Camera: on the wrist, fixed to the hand. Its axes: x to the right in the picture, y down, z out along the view.
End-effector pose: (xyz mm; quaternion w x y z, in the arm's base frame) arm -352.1 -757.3 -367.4 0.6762 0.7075 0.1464 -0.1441
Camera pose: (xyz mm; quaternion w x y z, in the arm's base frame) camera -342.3 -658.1 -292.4 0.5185 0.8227 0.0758 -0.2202
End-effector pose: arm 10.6 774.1 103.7 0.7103 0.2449 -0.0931 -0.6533
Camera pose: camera 114.7 818.5 51.1 0.6307 0.3489 -0.2707 -0.6381
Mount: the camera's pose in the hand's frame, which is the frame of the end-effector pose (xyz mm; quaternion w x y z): -19.9 68.3 -102.5 0.9755 0.2108 -0.0619 -0.0074
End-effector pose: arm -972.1 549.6 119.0 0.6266 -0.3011 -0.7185 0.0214
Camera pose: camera -850.1 560.8 95.4 0.6304 -0.1550 -0.7374 0.1863
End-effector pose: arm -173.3 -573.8 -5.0 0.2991 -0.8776 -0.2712 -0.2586
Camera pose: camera -174.4 -694.4 26.9 0.4581 -0.8071 -0.3441 -0.1430
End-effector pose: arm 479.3 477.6 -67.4 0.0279 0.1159 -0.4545 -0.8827
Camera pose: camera 518.4 359.1 -66.0 0.0319 -0.0677 0.6304 0.7727
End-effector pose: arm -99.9 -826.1 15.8 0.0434 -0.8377 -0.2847 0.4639
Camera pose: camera 4.0 -873.7 65.8 0.2048 -0.7773 -0.1888 0.5641
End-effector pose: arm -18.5 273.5 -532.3 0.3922 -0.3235 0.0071 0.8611
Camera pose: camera 1.2 185.6 -618.6 0.4576 -0.1797 0.1618 0.8557
